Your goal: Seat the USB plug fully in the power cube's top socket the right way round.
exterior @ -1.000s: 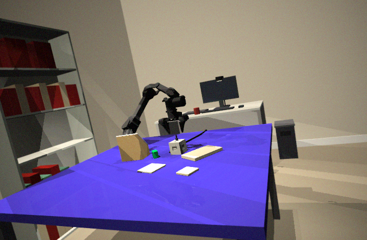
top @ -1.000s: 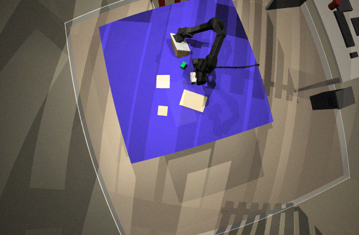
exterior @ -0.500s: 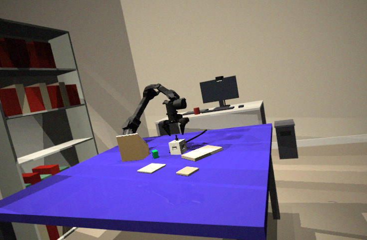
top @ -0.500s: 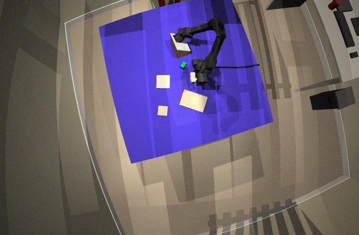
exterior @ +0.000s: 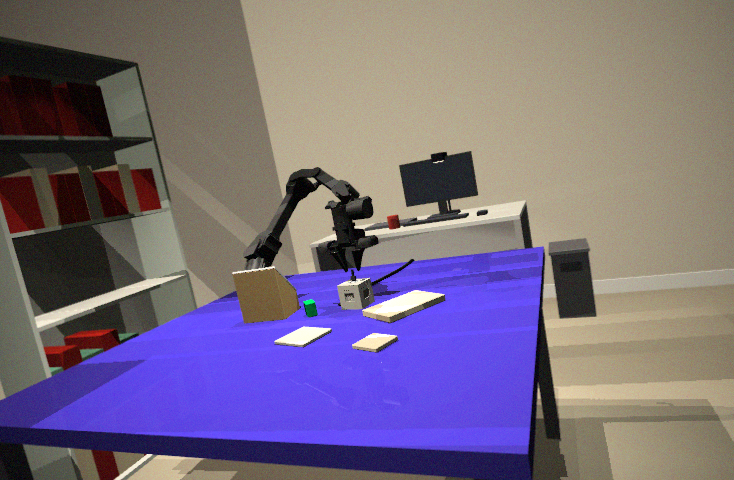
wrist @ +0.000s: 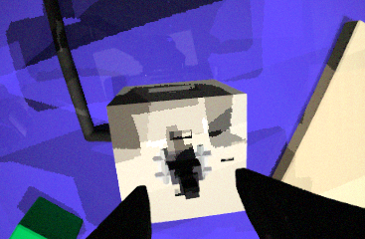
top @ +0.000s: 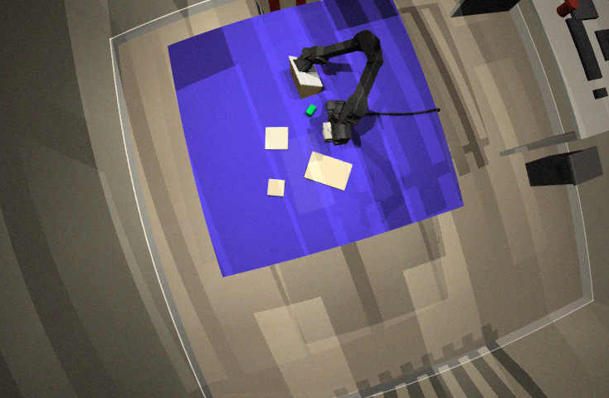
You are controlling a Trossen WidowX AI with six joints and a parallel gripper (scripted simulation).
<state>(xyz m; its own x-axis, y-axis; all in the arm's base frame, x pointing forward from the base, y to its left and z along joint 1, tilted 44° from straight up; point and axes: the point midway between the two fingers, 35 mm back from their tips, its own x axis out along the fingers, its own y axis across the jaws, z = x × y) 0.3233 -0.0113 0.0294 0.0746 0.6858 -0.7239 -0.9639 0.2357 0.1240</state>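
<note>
The dark USB plug lies 2 cm below my gripper tip. Also, from my gripper tip: large flat tan board: 16 cm ahead, 10 cm to the right, 10 cm below; small green block: 14 cm behind, 9 cm below, 4 cm to the right; USB socket: 4 cm below.
</note>
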